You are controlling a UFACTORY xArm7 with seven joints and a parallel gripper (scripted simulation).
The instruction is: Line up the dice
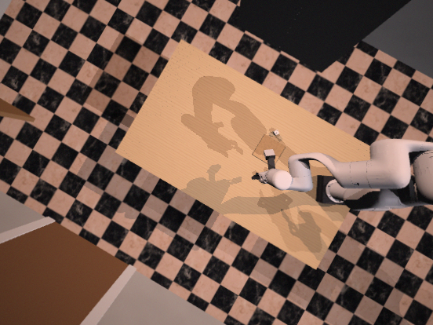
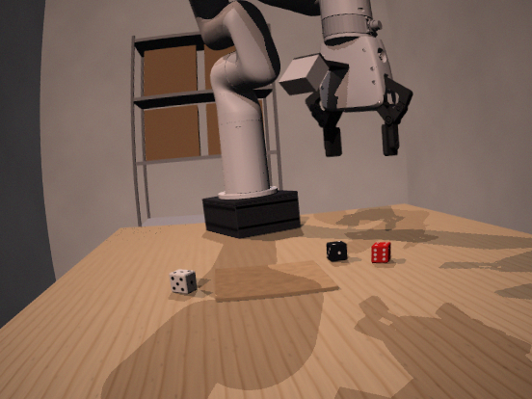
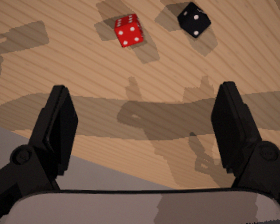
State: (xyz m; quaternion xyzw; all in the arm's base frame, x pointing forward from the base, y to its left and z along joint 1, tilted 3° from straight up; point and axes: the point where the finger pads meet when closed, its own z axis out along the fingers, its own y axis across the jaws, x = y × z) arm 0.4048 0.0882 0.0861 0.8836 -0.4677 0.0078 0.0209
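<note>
The black die lies 15 cm below my hand, 6 cm behind it and 2 cm to the right of it. Round my hand: white die (25 cm to the right, 15 cm below, 1 cm ahead); then thin mat (16 cm below, 13 cm to the right); then red die (15 cm below, 3 cm to the left).
</note>
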